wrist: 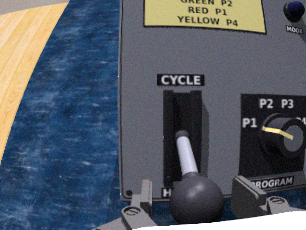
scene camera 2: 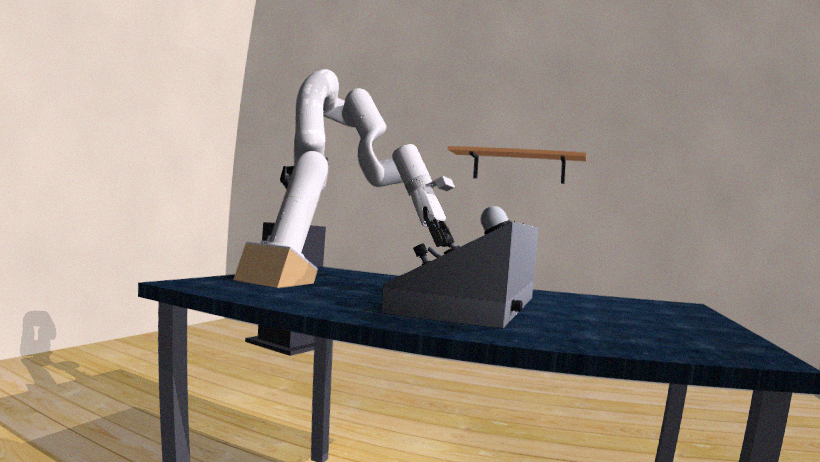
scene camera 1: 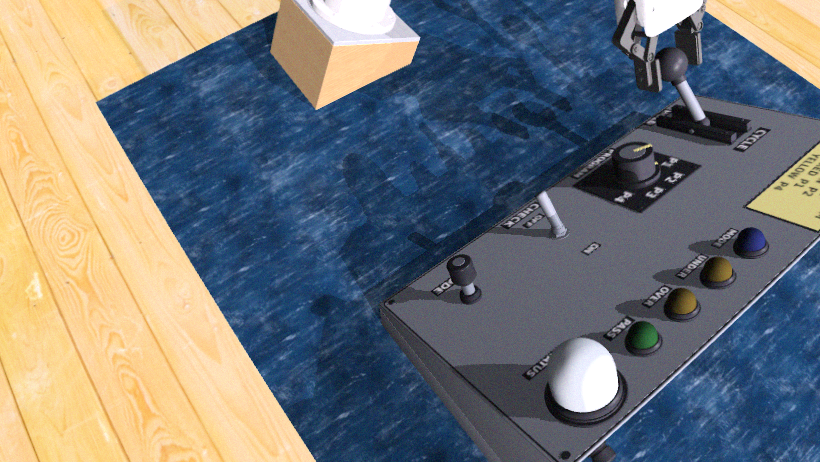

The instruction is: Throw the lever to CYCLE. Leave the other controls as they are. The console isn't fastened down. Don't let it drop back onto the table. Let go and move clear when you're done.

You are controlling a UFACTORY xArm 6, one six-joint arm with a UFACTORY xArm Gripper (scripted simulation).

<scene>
The pictures show: my gripper and a grey sloped console.
My gripper also shows in the wrist view and in scene camera 2.
</scene>
